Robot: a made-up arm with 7 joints.
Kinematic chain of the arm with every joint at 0, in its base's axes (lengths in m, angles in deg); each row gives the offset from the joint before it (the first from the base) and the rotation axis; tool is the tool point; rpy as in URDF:
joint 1: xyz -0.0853 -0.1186 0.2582 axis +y
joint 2: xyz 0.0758 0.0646 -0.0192 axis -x
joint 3: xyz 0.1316 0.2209 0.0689 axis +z
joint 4: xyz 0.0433 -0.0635 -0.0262 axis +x
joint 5: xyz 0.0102 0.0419 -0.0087 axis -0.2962 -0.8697 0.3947
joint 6: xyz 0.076 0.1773 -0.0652 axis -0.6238 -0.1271 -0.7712
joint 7: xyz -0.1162 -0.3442 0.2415 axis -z
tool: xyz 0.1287 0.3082 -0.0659 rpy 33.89 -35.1 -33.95
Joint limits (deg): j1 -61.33..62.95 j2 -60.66..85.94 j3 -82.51..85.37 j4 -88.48..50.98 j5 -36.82..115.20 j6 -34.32..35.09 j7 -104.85..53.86
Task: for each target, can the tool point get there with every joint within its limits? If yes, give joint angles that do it. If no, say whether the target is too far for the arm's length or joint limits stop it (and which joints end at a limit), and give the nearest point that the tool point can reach.
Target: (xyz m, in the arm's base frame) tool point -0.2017 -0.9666 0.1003
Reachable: no: joint limits stop it (at a limit: joint 1, joint 2, joint 6, joint 7) | nearest point -0.1891 -0.4990 0.0696 | short by 0.469 m
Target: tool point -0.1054 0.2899 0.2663
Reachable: yes | joints 22.88 13.30 10.74 -14.97 -1.57 8.94 -62.04
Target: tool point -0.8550 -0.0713 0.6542
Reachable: no: joint limits stop it (at a limit: joint 1, joint 2, joint 4, joint 6, joint 7) | nearest point -0.6238 -0.0654 0.6188 | short by 0.234 m
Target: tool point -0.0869 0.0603 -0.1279
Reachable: yes | joints -2.18 32.63 -52.84 -23.58 71.58 20.18 -68.70
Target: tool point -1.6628 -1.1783 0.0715
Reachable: no: too far | nearest point -0.5816 -0.3093 0.0452 | short by 1.387 m
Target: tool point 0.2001 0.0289 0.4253
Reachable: yes | joints 36.24 24.71 56.63 40.08 -19.73 17.60 -92.85
